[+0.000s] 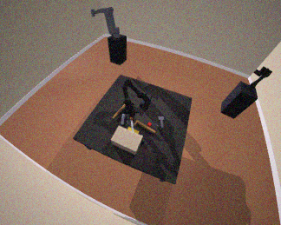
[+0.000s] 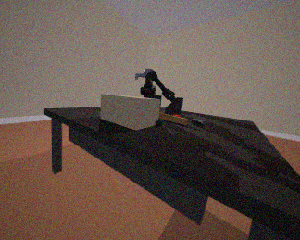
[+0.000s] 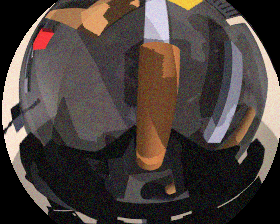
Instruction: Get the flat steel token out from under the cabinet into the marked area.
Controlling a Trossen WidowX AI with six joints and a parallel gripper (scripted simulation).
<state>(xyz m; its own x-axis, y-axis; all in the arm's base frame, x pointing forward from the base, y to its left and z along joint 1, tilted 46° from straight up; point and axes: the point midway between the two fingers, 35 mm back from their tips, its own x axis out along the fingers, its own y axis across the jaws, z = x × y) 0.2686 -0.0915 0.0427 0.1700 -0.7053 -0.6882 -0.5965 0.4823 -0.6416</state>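
Right now the small red piece is 280 mm to the left of my gripper tip, 10 mm ahead of it and 10 mm above it. Round my gripper tip: steel token: 380 mm ahead, 190 mm to the left, 10 mm below; grey bar: 110 mm ahead, 60 mm to the right.
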